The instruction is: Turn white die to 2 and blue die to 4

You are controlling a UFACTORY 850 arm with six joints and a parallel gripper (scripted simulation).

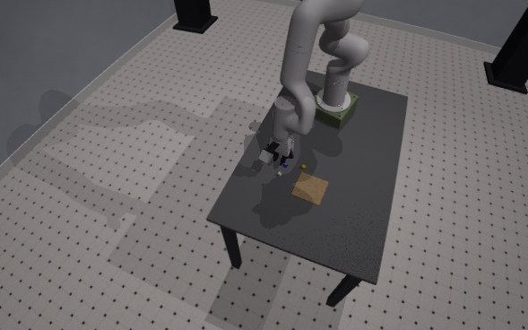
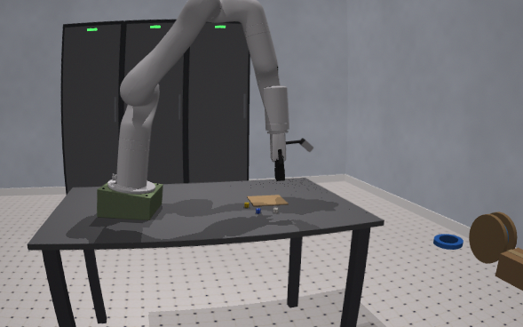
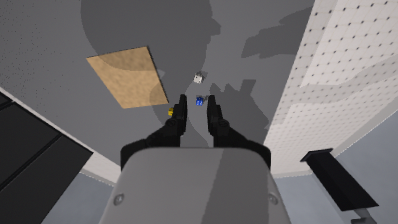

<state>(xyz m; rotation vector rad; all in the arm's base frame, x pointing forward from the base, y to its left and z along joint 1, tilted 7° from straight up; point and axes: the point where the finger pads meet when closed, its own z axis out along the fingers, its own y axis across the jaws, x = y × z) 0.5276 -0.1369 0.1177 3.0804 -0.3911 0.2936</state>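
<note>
My hand is 10 mm past the white die and 140 mm above it. Round my hand: blue die 80 mm behind, 10 mm to the left, 140 mm below; yellow die 90 mm behind, 100 mm to the left, 140 mm below; tan mat 10 mm ahead, 160 mm to the left, 140 mm below.
</note>
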